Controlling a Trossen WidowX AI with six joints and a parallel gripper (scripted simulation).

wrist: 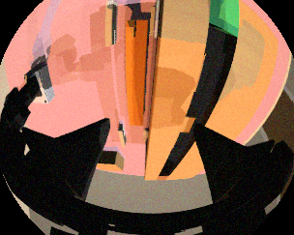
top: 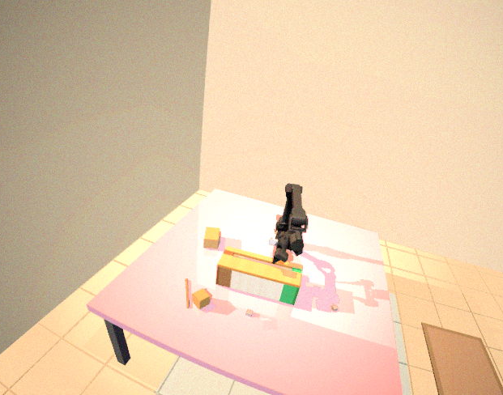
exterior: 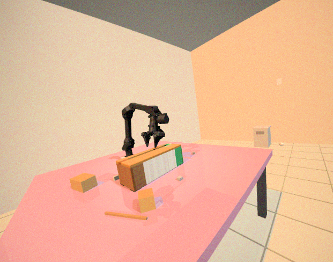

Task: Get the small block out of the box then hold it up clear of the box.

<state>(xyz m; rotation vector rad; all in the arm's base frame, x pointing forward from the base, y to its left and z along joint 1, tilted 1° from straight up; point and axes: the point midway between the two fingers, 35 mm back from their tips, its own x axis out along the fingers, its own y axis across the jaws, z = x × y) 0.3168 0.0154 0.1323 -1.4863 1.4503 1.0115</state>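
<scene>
Now: gripper tip 3 cm short of the box, 5 cm to the left of it and 7 cm above it. Round my gripper tip: thin orange stick 25 cm ahead, 34 cm to the right, 13 cm below.
</scene>
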